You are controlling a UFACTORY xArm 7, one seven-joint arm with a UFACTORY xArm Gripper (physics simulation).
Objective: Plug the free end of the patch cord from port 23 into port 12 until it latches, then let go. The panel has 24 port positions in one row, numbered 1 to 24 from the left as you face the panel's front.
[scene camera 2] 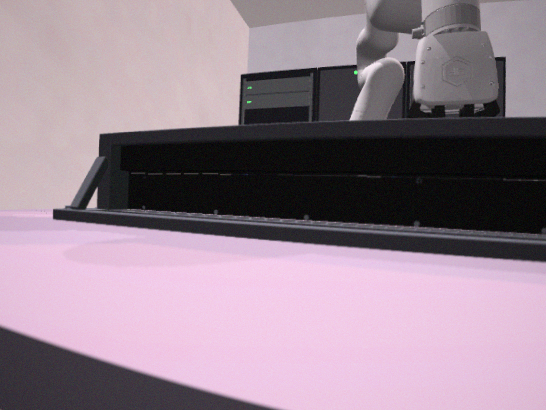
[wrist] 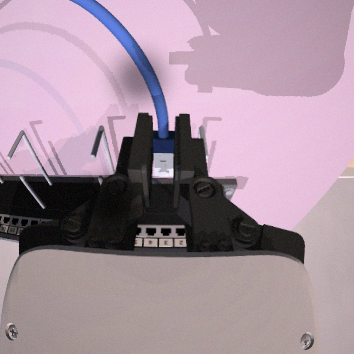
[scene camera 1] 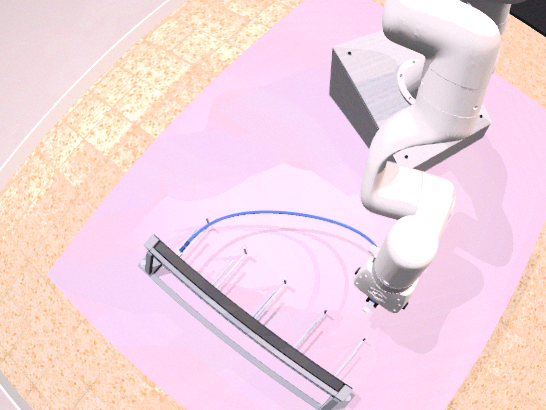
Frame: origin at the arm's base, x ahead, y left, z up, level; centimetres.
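Seen in the pictures: gripper, fingertip midpoint: (wrist: pixel 163 133) (scene camera 1: pixel 374 298).
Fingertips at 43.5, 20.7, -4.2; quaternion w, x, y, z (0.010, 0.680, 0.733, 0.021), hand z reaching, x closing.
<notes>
Offsets run from my fingertips to a thing's top centre, as dx, dy, dz. "*": to the spot under its first point.
The patch cord (scene camera 1: pixel 280 212) (wrist: pixel 135 52) is blue and arcs from its fixed end at the panel's far left in scene camera 1 to my gripper. My gripper (scene camera 1: pixel 372 302) (scene camera 2: pixel 452 112) (wrist: pixel 163 133) is shut on the free plug, which has a dark blue boot and a clear tip {* +2.8, +0.2, +0.7} (scene camera 1: pixel 366 309) (wrist: pixel 163 165). The plug is apart from the panel {+16.0, -15.4, +0.9} (scene camera 1: pixel 240 310) (scene camera 2: pixel 300 131) (wrist: pixel 75 187), on the side where the cord runs. In the wrist view, ports labelled 2, 3 and 4 {* +16.2, +1.5, -1.1} (wrist: pixel 166 232) show beyond the fingers. Port 12 cannot be made out.
Thin grey hooked rods {* +11.1, -5.5, -7.5} (scene camera 1: pixel 311 329) (wrist: pixel 106 150) stick out from the panel on the cord's side, several in a row. A grey base block (scene camera 1: pixel 360 82) carries the arm. Dark equipment cabinets (scene camera 2: pixel 315 95) stand in the background.
</notes>
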